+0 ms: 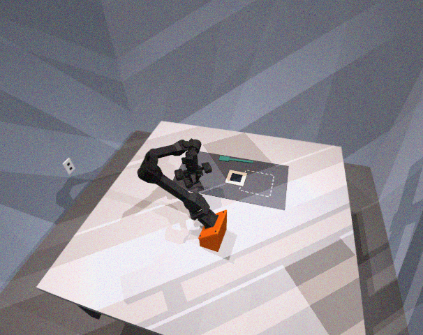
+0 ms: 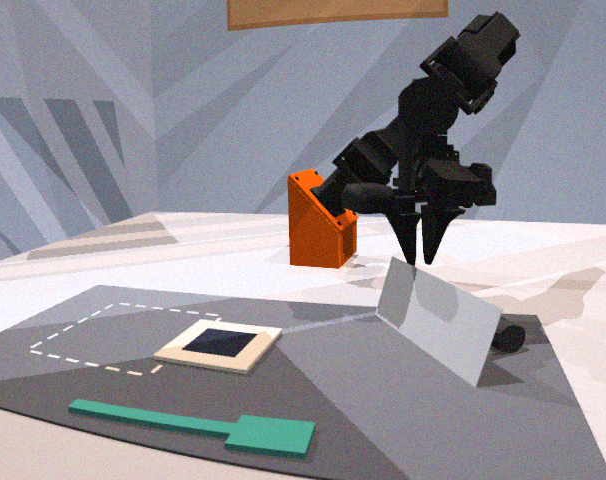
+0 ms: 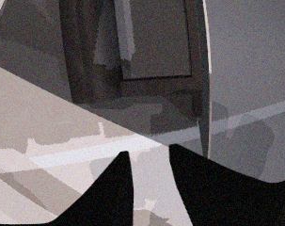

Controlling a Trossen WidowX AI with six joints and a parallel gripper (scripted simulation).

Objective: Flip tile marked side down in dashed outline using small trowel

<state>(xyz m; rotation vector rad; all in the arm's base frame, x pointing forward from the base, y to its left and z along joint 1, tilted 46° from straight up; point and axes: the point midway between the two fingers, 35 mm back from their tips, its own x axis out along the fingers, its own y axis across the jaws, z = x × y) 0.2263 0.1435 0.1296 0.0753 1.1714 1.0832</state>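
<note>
Now: the trowel 5 cm ahead of my gripper tip, 4 cm to the left of it and 4 cm below it. Round my gripper tip: grey mat 17 cm ahead, 15 cm to the right, 8 cm below; then green paddle 31 cm ahead, 12 cm to the right, 6 cm below; then tile 16 cm ahead, 19 cm to the right, 6 cm below.
</note>
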